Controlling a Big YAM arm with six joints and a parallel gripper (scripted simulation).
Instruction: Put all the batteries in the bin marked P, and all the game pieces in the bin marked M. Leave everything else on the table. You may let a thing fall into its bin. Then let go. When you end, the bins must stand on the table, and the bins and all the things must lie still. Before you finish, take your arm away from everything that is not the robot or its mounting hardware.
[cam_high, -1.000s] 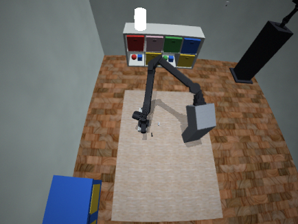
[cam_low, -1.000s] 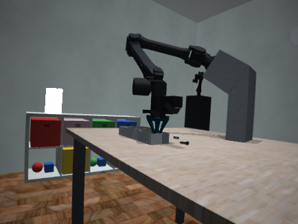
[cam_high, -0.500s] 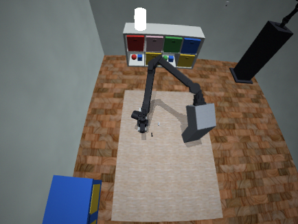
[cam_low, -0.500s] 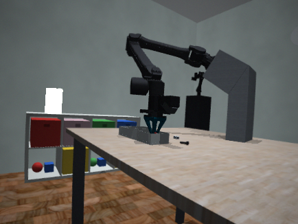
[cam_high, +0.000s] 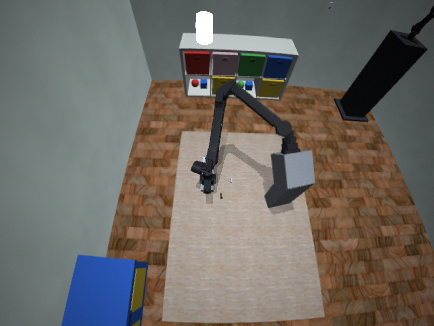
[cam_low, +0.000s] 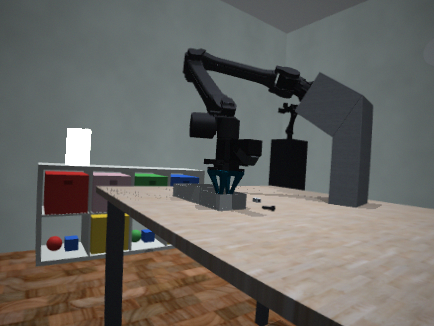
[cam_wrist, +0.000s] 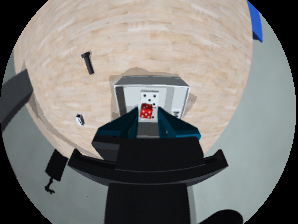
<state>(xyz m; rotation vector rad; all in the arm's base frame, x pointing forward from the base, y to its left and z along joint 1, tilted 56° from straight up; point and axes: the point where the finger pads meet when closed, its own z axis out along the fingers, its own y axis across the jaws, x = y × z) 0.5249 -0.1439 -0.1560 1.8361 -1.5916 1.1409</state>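
Now: hand 10 mm above the red game piece. Round my hand: green piece: 170 mm to the right, 20 mm below; then white piece: 20 mm below; then black object: 90 mm behind, 80 mm to the left, 20 mm below.
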